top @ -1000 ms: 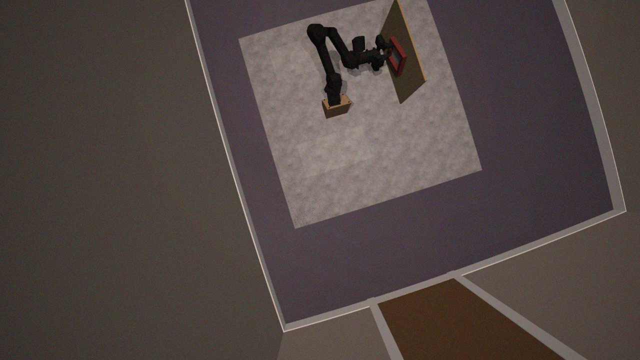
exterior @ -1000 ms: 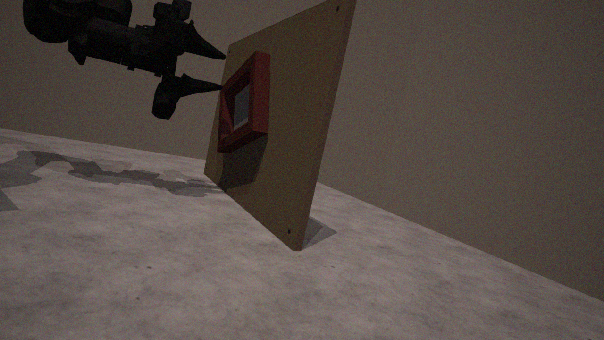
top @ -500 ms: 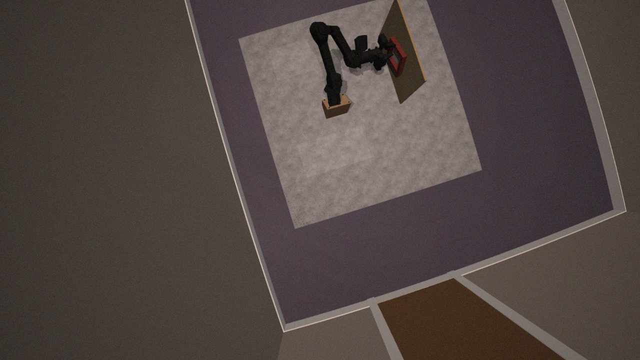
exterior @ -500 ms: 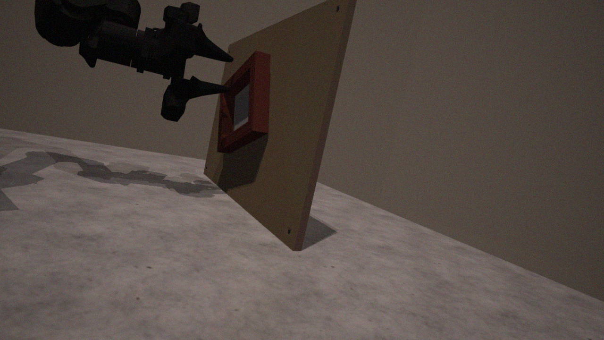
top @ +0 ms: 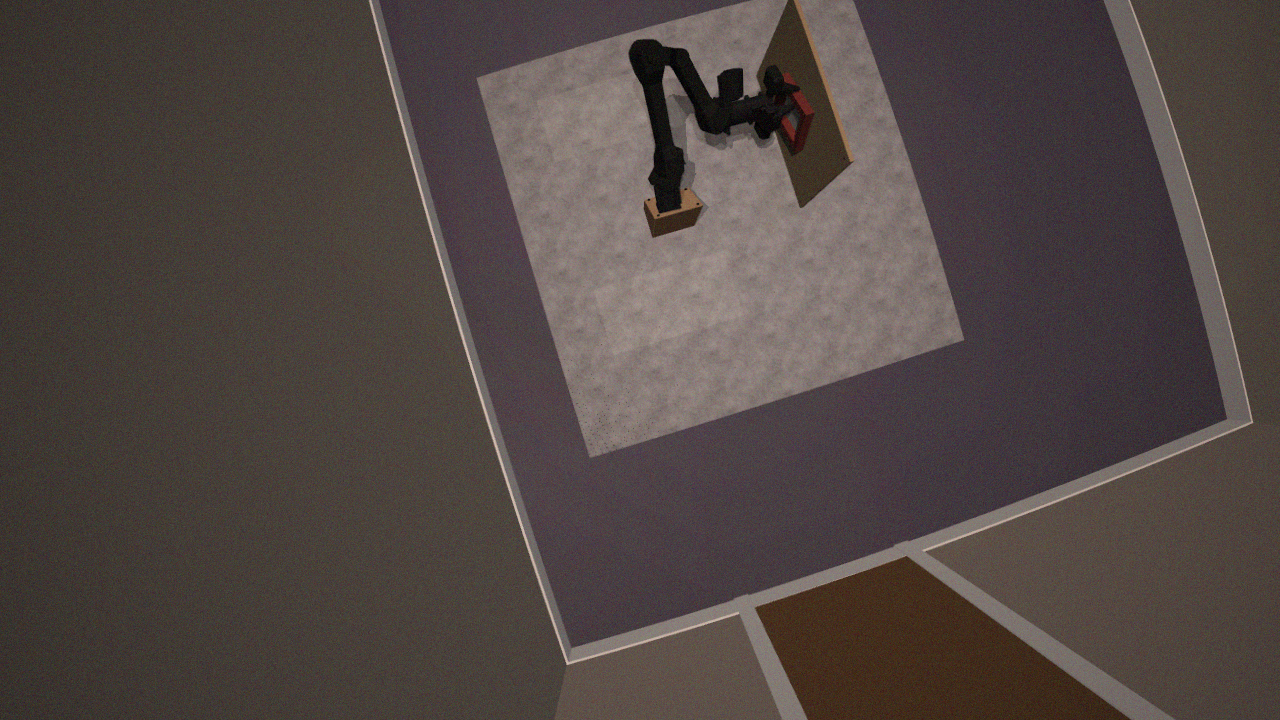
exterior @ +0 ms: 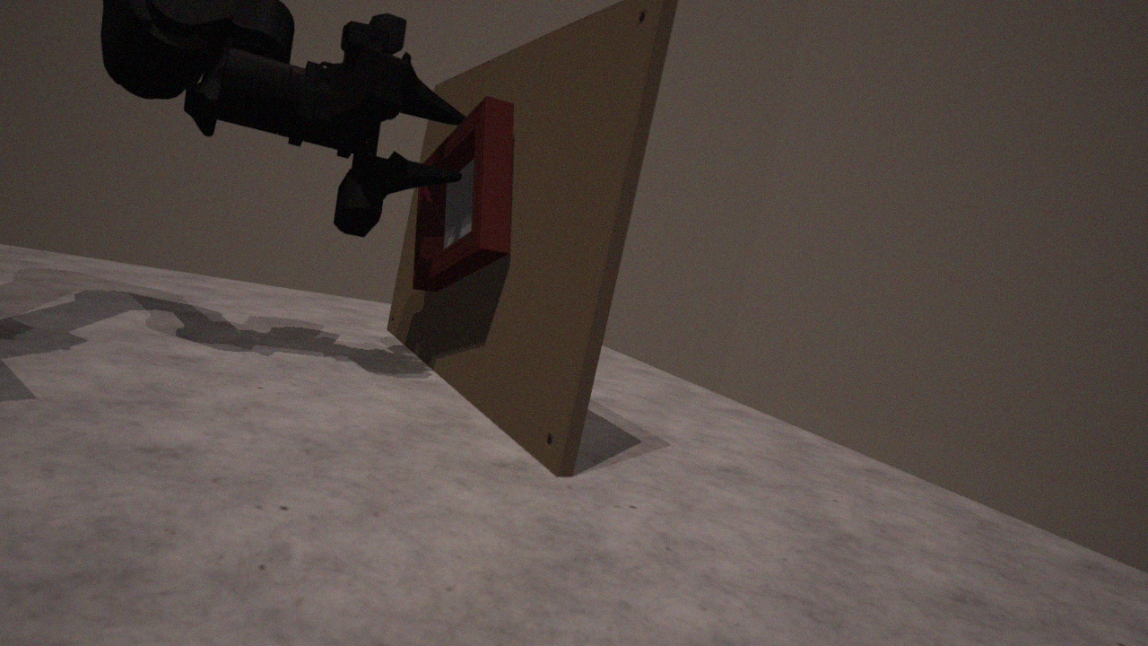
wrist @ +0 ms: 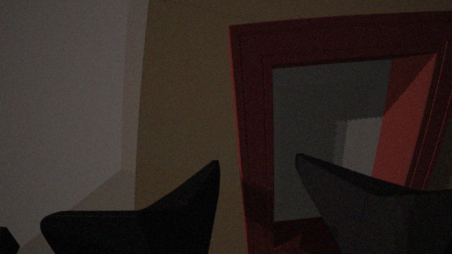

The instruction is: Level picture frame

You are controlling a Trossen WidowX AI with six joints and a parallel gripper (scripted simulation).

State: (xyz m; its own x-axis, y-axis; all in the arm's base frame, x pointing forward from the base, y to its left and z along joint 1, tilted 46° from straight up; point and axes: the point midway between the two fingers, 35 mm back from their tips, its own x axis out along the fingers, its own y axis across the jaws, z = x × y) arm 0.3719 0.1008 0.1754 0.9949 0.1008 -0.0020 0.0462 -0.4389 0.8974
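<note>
The red picture frame lies 1 cm ahead of my gripper tip, 1 cm to the right of it and 5 cm below it. From my gripper tip the other things lie so: tan wall board 2 cm ahead, 1 cm to the right, 6 cm below.
</note>
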